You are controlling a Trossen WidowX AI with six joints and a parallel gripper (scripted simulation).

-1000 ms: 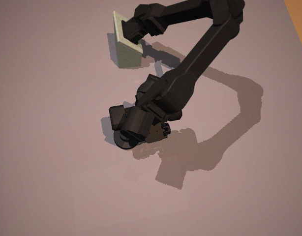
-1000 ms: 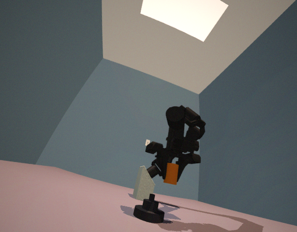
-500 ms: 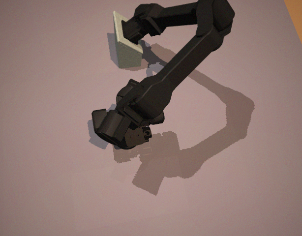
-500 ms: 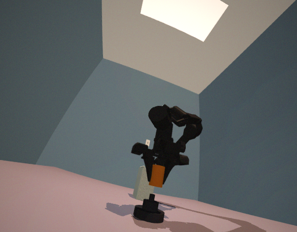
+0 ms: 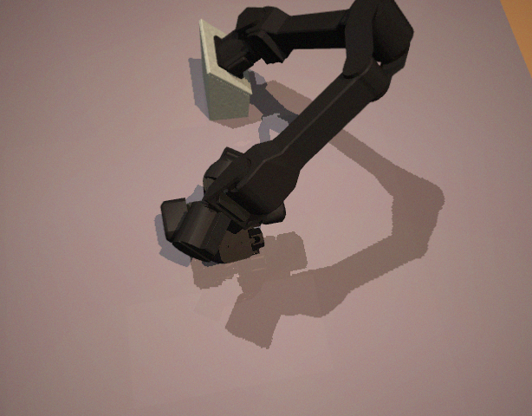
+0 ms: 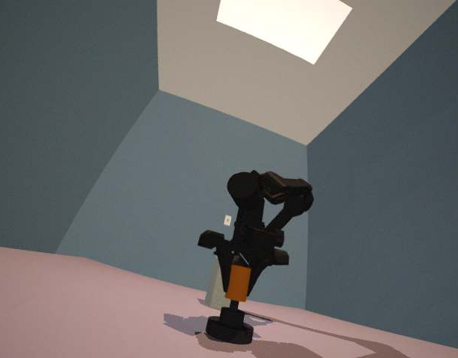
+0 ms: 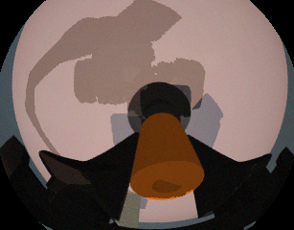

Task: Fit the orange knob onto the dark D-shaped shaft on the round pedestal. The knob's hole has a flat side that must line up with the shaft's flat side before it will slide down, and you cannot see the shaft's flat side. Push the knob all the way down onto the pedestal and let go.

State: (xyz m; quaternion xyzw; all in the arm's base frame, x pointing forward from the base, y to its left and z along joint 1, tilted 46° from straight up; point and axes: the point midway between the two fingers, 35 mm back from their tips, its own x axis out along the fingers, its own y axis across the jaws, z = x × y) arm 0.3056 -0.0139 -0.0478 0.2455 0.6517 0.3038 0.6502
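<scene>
My gripper tip is 20 mm below the orange knob. Round my gripper tip: round pedestal 40 mm below.
</scene>
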